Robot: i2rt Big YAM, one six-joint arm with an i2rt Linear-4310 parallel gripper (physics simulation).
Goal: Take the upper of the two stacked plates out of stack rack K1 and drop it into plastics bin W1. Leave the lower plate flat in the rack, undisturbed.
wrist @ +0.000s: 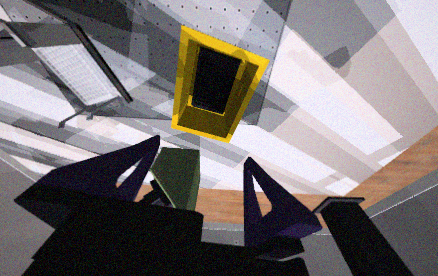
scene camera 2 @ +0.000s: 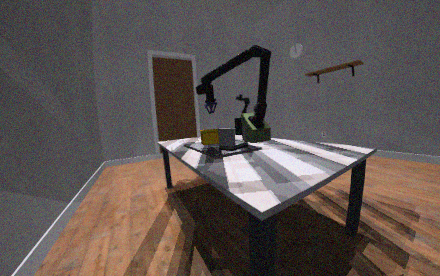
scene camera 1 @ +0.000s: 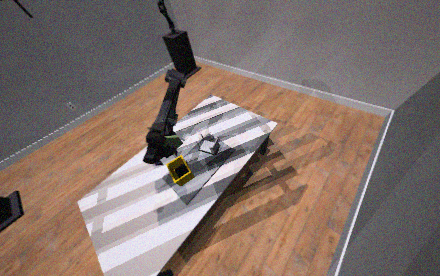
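Seen in the pictures: gripper, fingertip midpoint: (wrist: 205, 150) (scene camera 2: 211, 113) (scene camera 1: 169, 160); arm's base, origin of the base link: (wrist: 165, 197) (scene camera 2: 255, 122) (scene camera 1: 166, 133).
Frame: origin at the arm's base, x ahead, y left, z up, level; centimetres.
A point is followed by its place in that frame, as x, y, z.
Note:
The yellow bin W1 (scene camera 1: 186, 179) @(38.1, -17.3, -9.1) (scene camera 2: 209, 137) @(35.4, -10.8, -8.2) (wrist: 205, 124) @(23.2, -13.4, -6.2) stands on the perforated board. A black plate (scene camera 1: 180, 170) @(27.6, -15.0, -11.5) (wrist: 217, 80) @(31.2, -16.0, -12.2) lies inside it, low between the walls. Rack K1 (scene camera 2: 226, 137) @(39.5, 16.2, -6.1) (wrist: 103, 64) @(34.5, 8.7, -12.1) stands beside the bin, with a grey side panel and dark rails. In it lies a light plate with a fine grid (scene camera 1: 209, 145) @(33.2, 13.8, -9.4) (wrist: 77, 72) @(33.5, 13.3, -9.8), seemingly flat; its far end is cut by the rack in the wrist view. My gripper (scene camera 2: 211, 111) @(29.7, -15.6, 8.8) (wrist: 205, 150) @(29.7, -15.6, 8.8) is open and empty, raised above the bin's side of the board. In scene camera 1 the arm hides the fingers.
The grey perforated board (scene camera 1: 192, 192) @(46.3, -21.0, -13.1) (wrist: 150, 30) @(40.1, -3.1, -13.1) carries the bin and rack on the striped table (scene camera 1: 125, 220) @(20.7, -60.7, -14.4) (scene camera 2: 320, 170) @(36.2, 64.3, -14.4). The arm's green base block (scene camera 2: 256, 133) @(4.5, 4.4, -7.9) (wrist: 184, 175) @(7.1, -6.4, -3.4) stands at the table's edge. A dark pedestal with another small arm (scene camera 1: 181, 52) stands behind.

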